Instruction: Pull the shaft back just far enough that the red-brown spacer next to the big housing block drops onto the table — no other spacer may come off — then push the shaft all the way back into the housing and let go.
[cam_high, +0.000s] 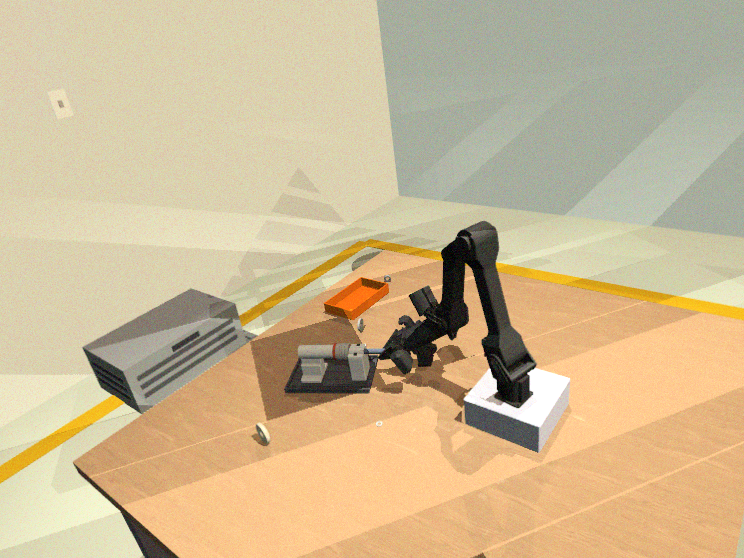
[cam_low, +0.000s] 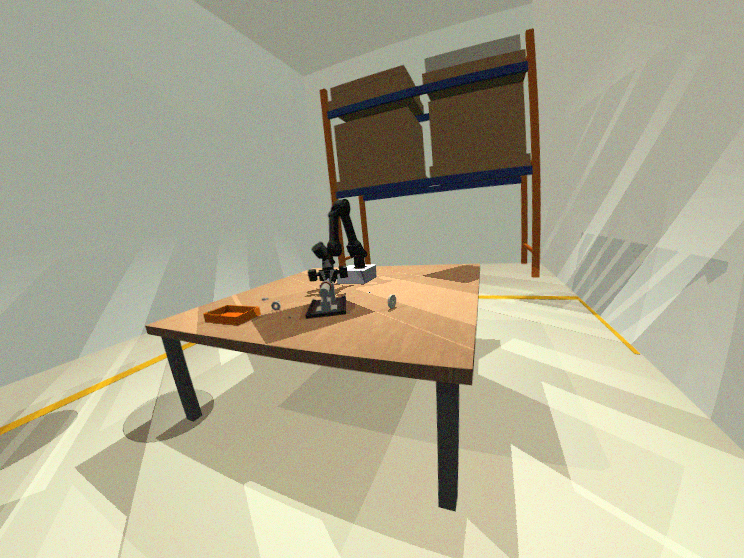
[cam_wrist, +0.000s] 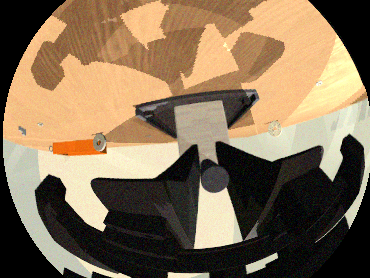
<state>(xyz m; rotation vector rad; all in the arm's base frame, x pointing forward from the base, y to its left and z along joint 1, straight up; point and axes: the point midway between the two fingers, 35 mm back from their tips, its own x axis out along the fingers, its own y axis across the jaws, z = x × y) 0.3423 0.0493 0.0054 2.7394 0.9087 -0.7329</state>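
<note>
Right now the shaft is 30 mm ahead of my gripper tip, 20 mm to the left of it and 20 mm above it. Also, from my gripper tip: red-brown spacer: 90 mm ahead, 70 mm to the left, 20 mm above; pale ring: 350 mm to the left, 50 mm ahead, 40 mm below; orange tray: 350 mm ahead, 230 mm to the right, 50 mm below.
</note>
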